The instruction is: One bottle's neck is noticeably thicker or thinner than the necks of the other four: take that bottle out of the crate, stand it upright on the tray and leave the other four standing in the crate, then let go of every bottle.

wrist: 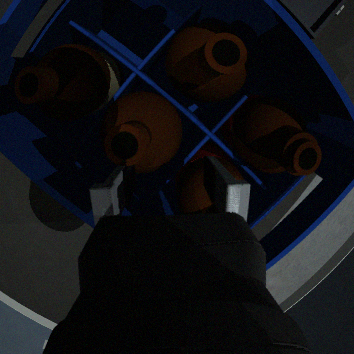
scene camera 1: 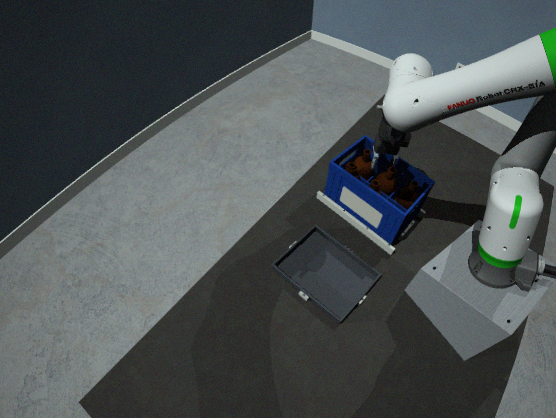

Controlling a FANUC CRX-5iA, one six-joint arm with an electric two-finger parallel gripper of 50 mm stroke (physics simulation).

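Places are measured from the arm's base along level axes (x back, y right, z up), in centimetres.
Pixels of known places: gripper, fingertip midpoint: (wrist: pixel 168 171) (scene camera 1: pixel 381 168); arm's base at its link origin: (scene camera 1: pixel 494 267).
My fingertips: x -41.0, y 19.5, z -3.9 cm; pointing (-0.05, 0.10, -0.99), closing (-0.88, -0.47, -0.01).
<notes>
For each thing: its top centre in the pictures, then the offset to it from my fingertips. "spot": a spot on its surface instead.
- blue crate at its top centre: (wrist: pixel 176 114) (scene camera 1: pixel 384 171) dy -4.2, dx +1.7, dz +3.2 cm
- bottle at its top centre: (wrist: pixel 27 84) (scene camera 1: pixel 414 183) dy -2.0, dx +11.5, dz +2.0 cm
- dark grey tray at a spot on its surface: (scene camera 1: pixel 345 285) spot: dy -34.6, dx +6.0, dz -13.8 cm
- white rail at its top centre: (scene camera 1: pixel 355 219) dy -13.8, dx -0.8, dz -11.3 cm
The blue crate (scene camera 1: pixel 392 227) (wrist: pixel 311 227) has inner dividers and holds brown bottles. In the wrist view, one bottle (wrist: pixel 75 82) is at the left, one (wrist: pixel 190 65) at the top, one (wrist: pixel 267 137) at the right, one (wrist: pixel 157 125) near the middle, and one (wrist: pixel 192 187) is partly hidden behind the right finger. Their neck thicknesses are hard to compare in this dim, slanted view. My gripper (scene camera 1: pixel 385 161) (wrist: pixel 168 171) is open and empty over the crate, its left finger near the middle bottle's neck. The dark grey tray (scene camera 1: pixel 345 285) holds no bottle.
A white rail (scene camera 1: pixel 350 220) runs along the crate's front, between it and the tray. Small white blocks (scene camera 1: pixel 303 296) sit at the tray's edges. The robot's metal pedestal (scene camera 1: pixel 450 300) stands right of the tray. The crate's walls and dividers surround the bottles.
</notes>
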